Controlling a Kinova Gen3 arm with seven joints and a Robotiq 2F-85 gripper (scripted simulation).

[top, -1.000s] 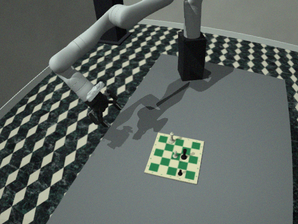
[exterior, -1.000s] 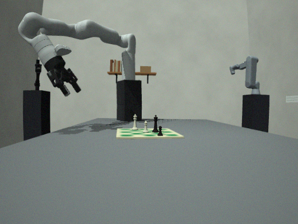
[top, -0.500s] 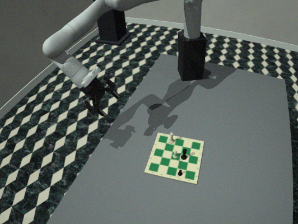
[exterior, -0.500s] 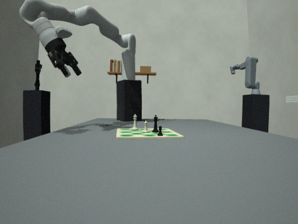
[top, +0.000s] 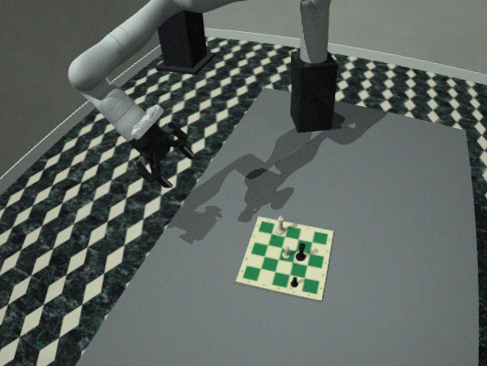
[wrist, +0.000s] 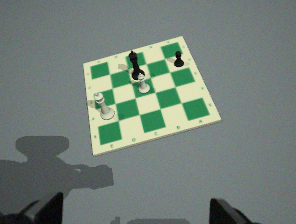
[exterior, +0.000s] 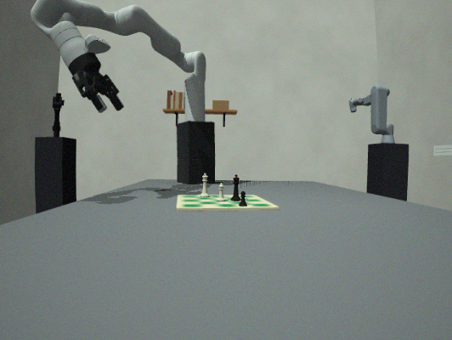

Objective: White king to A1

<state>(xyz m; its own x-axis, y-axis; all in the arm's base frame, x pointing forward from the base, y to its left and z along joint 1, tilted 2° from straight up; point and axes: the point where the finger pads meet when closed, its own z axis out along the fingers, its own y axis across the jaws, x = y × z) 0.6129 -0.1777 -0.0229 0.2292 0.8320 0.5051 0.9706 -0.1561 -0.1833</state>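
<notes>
Now: the white king 70 mm behind my hand, 230 mm to the left of it and 190 mm below it. The rest, counted from my hand: small white piece 270 mm to the left, 200 mm below; then tall black piece 10 mm behind, 310 mm to the left, 190 mm below; then chessboard 280 mm to the left, 230 mm below.
</notes>
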